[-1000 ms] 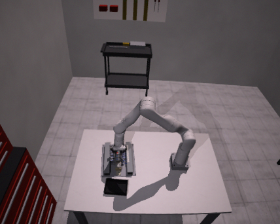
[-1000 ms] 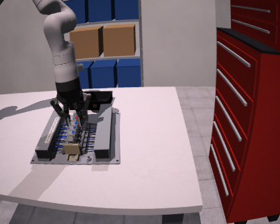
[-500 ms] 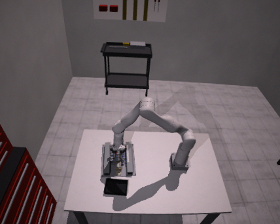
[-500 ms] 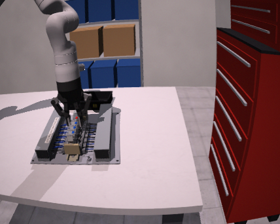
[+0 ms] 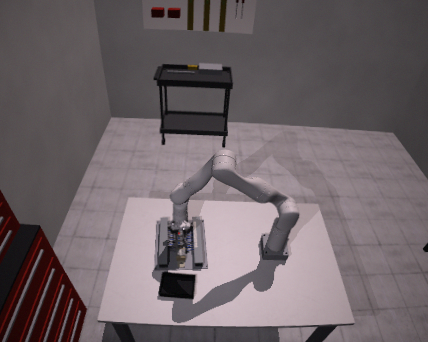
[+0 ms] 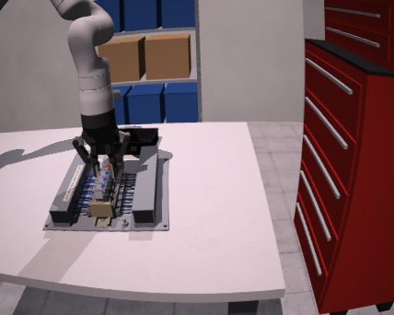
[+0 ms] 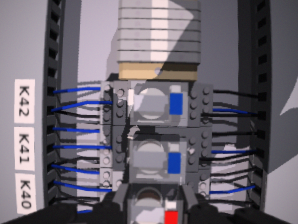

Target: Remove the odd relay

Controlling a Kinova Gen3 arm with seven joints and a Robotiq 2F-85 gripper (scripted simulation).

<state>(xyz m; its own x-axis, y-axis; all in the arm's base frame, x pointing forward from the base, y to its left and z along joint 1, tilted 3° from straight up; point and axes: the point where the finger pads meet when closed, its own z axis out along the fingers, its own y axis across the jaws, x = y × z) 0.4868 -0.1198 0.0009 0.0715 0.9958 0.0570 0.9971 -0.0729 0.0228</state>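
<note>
Now: the red-button relay 10 mm below my hand. From my hand the other things lie so: black parts tray: 40 mm ahead, 270 mm to the left, 40 mm below.
</note>
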